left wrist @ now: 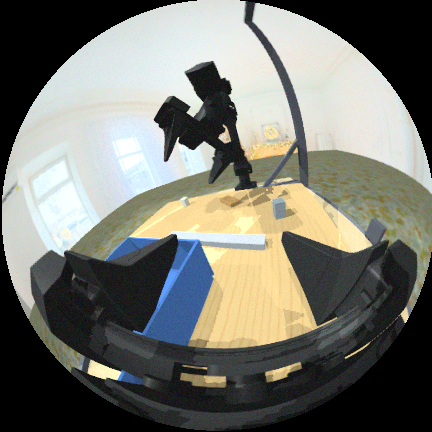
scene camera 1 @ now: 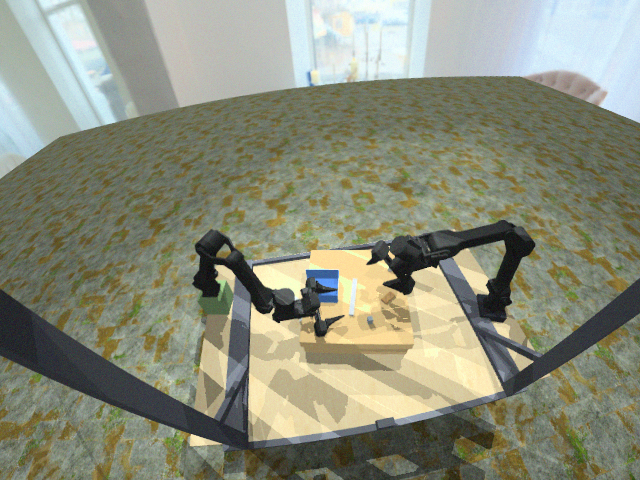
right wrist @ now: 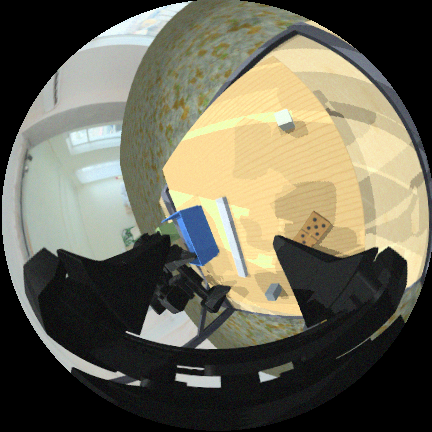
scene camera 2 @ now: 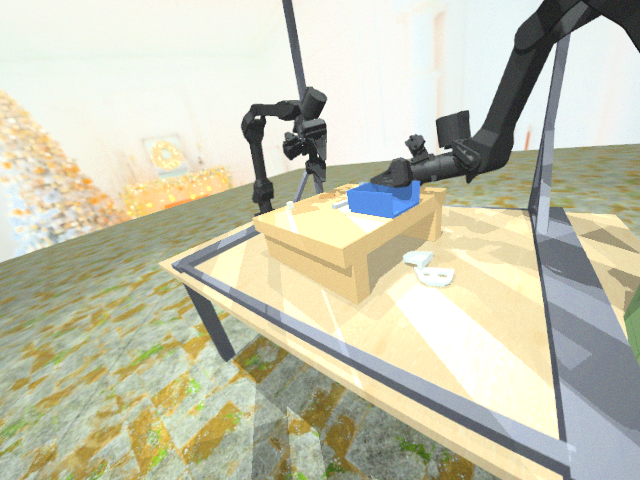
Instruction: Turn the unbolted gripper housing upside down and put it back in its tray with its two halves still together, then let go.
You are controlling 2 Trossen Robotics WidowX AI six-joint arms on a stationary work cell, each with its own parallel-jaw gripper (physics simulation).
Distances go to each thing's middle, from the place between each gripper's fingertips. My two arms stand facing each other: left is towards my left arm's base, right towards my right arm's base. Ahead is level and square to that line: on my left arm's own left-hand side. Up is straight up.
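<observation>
The blue tray [scene camera 2: 371, 199] has my left hand 80 mm short of it, with the hand 20 mm above the tray and 70 mm to the right of it. Counting from my left hand again, I find the raised wooden block [scene camera 2: 329, 246] 110 mm below, 80 mm ahead and 50 mm to the right, while the green block [scene camera 1: 220, 305] is 520 mm to the left, 80 mm ahead and 130 mm below.
The blue tray is 180 mm to the left of my right hand, 60 mm below it and 10 mm behind it. From that same right hand, the raised wooden block is 60 mm to the left, 10 mm behind and 150 mm below. The green block is 630 mm to the left of my right hand, and it is also 10 mm behind the hand and 170 mm below it.
</observation>
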